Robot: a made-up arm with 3 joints. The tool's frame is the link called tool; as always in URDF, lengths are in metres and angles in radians.
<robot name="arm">
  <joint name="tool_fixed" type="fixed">
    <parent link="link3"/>
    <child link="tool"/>
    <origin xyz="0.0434 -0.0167 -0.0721" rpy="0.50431 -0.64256 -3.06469"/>
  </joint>
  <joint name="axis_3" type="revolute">
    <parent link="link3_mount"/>
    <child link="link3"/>
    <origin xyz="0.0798 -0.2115 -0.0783" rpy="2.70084 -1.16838 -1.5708"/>
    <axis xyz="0 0 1"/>
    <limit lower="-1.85" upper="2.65"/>
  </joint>
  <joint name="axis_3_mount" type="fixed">
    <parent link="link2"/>
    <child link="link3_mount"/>
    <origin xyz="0.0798 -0.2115 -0.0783" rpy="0 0 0"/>
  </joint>
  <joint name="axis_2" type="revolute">
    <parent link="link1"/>
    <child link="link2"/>
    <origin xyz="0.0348 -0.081 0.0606" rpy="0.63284 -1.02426 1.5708"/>
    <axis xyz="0 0 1"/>
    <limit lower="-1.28" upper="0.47"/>
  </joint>
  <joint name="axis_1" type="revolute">
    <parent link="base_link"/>
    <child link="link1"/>
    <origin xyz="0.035 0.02 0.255" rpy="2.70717 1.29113 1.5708"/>
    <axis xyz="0 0 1"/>
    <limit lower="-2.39" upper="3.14"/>
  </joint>
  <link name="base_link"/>
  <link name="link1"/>
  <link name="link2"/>
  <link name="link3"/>
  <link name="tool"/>
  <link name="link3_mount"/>
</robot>
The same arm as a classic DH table. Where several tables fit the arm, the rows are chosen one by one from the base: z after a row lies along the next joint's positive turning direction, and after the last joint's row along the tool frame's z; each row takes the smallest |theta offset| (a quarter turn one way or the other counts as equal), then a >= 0, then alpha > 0; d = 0 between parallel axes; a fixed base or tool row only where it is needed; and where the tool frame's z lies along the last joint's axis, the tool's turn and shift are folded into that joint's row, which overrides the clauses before.
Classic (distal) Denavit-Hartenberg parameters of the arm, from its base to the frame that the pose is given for. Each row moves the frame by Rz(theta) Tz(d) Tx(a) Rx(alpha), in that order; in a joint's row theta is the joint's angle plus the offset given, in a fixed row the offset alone. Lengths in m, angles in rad.
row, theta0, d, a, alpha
base (fixed), 0.4497, 0.2543, 0.0402, 1.8239
axis_1, -0.7411, 0.0189, -0.0264, 1.1384
axis_2, 0.7517, 0.051, 0.335, 1.9329
axis_3, 0.6416, 0.2355, 0.0431, -0.7941
tool (fixed), -2.1441, 0.0243, 0, 0
Joint limits (rad, base to tool): -2.39..3.14 -1.28..0.47 -1.85..2.65

